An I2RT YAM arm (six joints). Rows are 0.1 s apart.
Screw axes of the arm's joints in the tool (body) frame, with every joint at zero. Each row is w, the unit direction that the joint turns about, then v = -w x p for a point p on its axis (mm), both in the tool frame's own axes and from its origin. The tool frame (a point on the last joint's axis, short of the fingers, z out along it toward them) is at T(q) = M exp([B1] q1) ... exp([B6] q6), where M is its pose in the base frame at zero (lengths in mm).
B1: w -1 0 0 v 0.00 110.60 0.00
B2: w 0 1 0 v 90.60 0.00 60.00
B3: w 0 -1 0 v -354.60 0.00 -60.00
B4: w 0 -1 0 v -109.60 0.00 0.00
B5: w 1 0 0 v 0.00 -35.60 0.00
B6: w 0 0 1 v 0.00 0.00 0.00
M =
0 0 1 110.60
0 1 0 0.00
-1 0 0 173.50
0 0 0 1
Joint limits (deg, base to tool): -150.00..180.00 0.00..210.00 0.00..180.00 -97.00..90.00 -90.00..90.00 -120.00..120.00
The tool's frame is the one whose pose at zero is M.
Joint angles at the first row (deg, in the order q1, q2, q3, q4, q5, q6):
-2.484 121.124 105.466 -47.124 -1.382 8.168
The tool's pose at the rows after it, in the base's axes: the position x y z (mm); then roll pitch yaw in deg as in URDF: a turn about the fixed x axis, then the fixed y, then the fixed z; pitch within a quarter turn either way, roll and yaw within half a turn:
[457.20, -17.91, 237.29, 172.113, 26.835, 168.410]
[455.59, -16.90, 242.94, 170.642, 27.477, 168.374]
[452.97, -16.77, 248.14, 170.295, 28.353, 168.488]
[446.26, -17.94, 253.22, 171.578, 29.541, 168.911]
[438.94, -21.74, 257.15, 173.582, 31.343, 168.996]
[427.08, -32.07, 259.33, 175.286, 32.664, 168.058]
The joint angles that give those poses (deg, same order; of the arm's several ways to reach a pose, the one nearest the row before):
-2.534 120.640 105.439 -47.143 -3.734 8.091
-2.520 119.862 105.349 -46.990 -5.078 8.103
-2.541 118.833 104.781 -46.555 -5.366 7.922
-2.636 116.803 102.719 -45.564 -4.197 7.367
-3.016 114.487 99.923 -43.578 -2.227 6.822
-4.344 111.449 95.887 -41.478 -0.592 6.392

